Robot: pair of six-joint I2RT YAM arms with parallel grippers.
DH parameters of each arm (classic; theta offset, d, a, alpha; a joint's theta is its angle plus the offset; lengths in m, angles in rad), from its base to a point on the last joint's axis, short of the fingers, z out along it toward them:
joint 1: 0 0.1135 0.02 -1.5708
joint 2: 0 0 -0.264 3.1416
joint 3: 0.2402 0 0.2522 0
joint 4: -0.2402 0 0.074 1.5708
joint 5: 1.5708 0 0 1.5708
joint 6: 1.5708 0.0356 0 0
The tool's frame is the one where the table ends.
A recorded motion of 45 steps. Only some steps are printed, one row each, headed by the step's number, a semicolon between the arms.
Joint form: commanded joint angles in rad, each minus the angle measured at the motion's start. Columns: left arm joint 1, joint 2, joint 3, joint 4, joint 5, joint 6; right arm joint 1, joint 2, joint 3, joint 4, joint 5, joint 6.
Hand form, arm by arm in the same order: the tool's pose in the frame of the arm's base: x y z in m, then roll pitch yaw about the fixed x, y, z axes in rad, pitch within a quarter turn. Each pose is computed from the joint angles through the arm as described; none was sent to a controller.
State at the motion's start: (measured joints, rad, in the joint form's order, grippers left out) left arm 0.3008 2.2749 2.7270 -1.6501 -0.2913 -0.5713; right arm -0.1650 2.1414 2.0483 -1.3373 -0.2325 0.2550
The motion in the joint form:
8: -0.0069 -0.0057 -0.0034 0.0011 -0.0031 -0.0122; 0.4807 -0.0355 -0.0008 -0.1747 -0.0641 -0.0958
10: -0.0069 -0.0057 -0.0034 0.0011 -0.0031 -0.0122; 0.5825 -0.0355 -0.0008 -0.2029 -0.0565 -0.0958
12: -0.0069 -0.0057 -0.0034 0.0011 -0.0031 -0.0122; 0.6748 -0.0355 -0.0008 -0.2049 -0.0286 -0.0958
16: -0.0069 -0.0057 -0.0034 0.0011 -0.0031 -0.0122; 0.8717 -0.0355 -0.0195 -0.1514 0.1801 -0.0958
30: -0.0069 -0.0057 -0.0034 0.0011 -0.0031 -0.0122; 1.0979 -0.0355 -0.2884 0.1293 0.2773 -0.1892
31: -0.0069 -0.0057 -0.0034 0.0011 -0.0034 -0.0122; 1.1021 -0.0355 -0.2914 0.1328 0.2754 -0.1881
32: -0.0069 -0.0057 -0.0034 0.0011 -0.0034 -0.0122; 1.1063 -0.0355 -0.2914 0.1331 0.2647 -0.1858
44: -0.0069 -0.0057 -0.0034 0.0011 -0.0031 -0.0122; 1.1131 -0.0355 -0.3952 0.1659 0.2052 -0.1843
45: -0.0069 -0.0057 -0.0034 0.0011 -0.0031 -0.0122; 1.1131 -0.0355 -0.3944 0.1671 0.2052 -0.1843
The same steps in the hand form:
8: 0.4021 0.1325 0.3766 3.1160 0.4727 -2.2139; 0.3796 0.1349 0.2781 2.8485 -0.0460 -2.9783
10: 0.4021 0.1325 0.3766 3.1160 0.4727 -2.2139; 0.3612 0.1713 0.2781 2.8603 -0.0727 -2.8771
12: 0.4021 0.1325 0.3766 3.1160 0.4727 -2.2139; 0.3442 0.2029 0.2778 2.8882 -0.0704 -2.7860
16: 0.4021 0.1325 0.3766 3.1160 0.4727 -2.2139; 0.3061 0.2638 0.2720 3.0891 -0.0034 -2.5939
30: 0.4021 0.1325 0.3766 3.1160 0.4727 -2.2139; 0.2438 0.3262 0.2044 -3.0980 0.0197 -2.2745
31: 0.4021 0.1325 0.3766 3.1157 0.4729 -2.2139; 0.2424 0.3273 0.2037 -3.0999 0.0201 -2.2714
32: 0.4021 0.1325 0.3766 3.1157 0.4729 -2.2139; 0.2407 0.3285 0.2036 -3.1107 0.0198 -2.2695
44: 0.4021 0.1325 0.3766 3.1160 0.4727 -2.2139; 0.2298 0.3217 0.1780 3.1181 -0.0552 -2.2643
45: 0.4021 0.1325 0.3766 3.1160 0.4727 -2.2139; 0.2299 0.3219 0.1781 3.1180 -0.0532 -2.2643

